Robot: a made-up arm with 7 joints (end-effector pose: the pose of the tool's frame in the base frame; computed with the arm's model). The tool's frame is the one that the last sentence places. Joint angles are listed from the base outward.
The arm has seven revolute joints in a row. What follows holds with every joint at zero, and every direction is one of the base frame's.
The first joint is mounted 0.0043 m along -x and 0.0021 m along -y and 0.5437 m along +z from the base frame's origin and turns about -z.
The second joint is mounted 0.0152 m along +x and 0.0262 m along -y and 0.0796 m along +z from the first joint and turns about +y.
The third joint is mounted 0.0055 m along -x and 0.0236 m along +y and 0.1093 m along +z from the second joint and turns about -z.
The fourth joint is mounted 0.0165 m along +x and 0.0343 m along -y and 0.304 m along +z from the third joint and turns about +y.
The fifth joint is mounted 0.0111 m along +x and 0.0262 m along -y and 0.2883 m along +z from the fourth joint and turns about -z.
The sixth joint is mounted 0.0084 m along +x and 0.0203 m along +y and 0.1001 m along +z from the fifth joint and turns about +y.
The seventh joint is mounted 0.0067 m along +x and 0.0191 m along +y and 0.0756 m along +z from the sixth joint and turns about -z.
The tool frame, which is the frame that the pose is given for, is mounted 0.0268 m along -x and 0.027 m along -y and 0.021 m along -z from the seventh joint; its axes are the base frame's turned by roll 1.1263, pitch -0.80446 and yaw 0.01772 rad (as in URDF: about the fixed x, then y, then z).
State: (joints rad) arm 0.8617 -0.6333 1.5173 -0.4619 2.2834 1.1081 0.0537
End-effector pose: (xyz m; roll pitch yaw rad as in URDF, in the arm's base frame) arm -0.2309 0.5324 1.1932 0.8583 1.0702 1.2799
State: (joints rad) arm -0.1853 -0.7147 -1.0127 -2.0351 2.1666 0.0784 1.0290
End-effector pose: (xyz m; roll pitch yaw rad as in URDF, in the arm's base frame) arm -0.2095 -0.4355 0.7213 2.8167 0.9478 -0.2742
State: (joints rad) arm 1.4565 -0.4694 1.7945 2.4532 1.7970 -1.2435 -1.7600
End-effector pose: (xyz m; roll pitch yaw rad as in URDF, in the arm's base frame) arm -0.2715 0.0630 0.6224 2.3538 0.2324 -0.9902
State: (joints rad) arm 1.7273 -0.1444 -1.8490 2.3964 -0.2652 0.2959 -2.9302
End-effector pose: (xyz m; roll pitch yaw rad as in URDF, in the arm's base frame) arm 0.2569 0.0424 0.6702 -2.0631 0.3850 0.0823
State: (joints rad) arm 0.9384 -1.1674 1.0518 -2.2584 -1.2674 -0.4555 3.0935
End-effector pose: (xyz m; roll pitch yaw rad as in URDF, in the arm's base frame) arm 0.1128 0.2527 0.4936 -1.4238 1.2095 -2.4068
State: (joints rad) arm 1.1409 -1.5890 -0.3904 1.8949 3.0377 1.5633 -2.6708
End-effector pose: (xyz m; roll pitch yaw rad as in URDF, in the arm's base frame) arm -0.1228 0.3162 0.9886 -2.1688 -1.0899 2.0841
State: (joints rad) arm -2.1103 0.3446 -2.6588 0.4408 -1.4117 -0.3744 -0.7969
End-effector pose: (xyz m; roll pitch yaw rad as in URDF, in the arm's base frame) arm -0.2053 0.0338 1.4403 0.4036 -1.1906 1.3431
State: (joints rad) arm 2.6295 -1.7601 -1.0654 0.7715 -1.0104 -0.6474 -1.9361
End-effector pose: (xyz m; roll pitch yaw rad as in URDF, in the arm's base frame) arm 0.7822 0.1325 0.6704 1.7336 0.1636 0.9271
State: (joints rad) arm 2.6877 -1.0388 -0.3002 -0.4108 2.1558 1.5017 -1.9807
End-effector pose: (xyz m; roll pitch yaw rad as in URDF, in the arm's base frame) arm 0.5181 0.4350 0.9188 -1.7414 -0.4306 1.8282
